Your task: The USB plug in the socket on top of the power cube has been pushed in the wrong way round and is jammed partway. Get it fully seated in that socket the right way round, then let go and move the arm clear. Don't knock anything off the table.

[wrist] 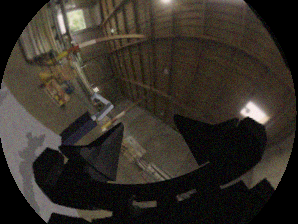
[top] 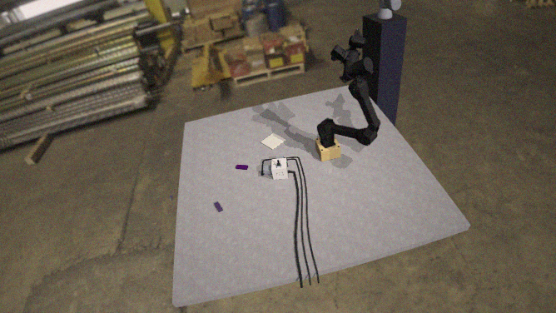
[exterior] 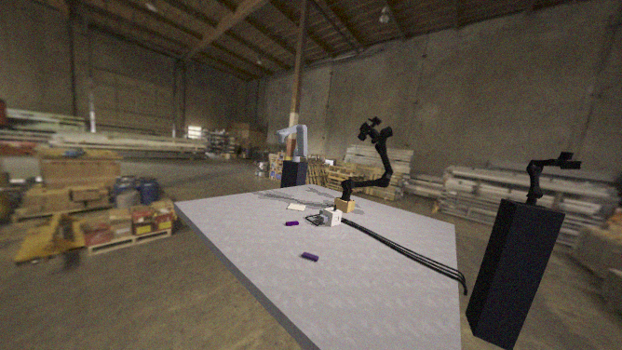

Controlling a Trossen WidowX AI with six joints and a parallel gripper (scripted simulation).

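The USB plug lies 540 mm below my gripper tip, 450 mm ahead of it and 20 mm to the left of it. From my gripper tip the other things lie so: white card: 630 mm below, 390 mm ahead, 260 mm to the right.
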